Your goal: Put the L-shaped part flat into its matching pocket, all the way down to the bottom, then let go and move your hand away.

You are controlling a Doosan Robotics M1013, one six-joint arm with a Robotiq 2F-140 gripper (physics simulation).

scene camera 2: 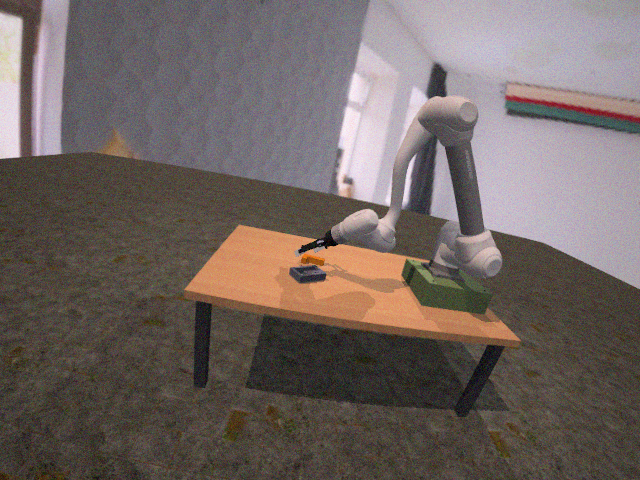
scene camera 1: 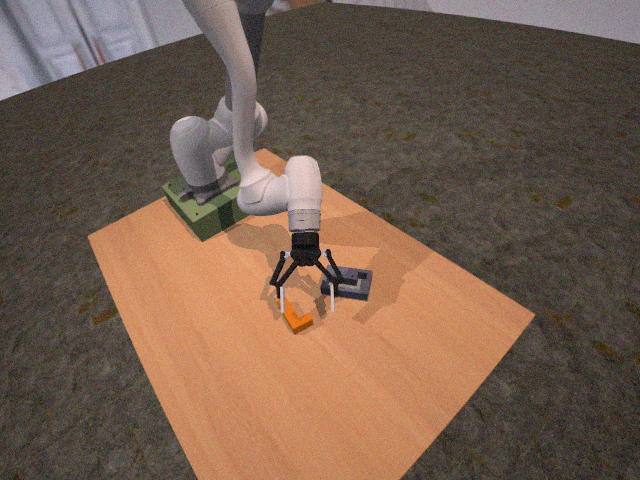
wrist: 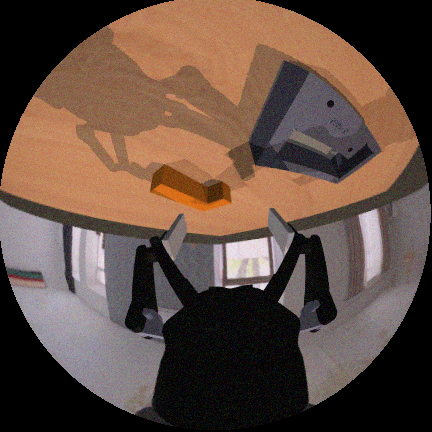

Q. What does the orange L-shaped part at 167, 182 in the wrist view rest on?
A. The table.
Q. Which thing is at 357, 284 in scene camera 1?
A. A pocket block.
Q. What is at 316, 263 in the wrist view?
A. My gripper.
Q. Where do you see a pocket block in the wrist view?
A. At 304, 126
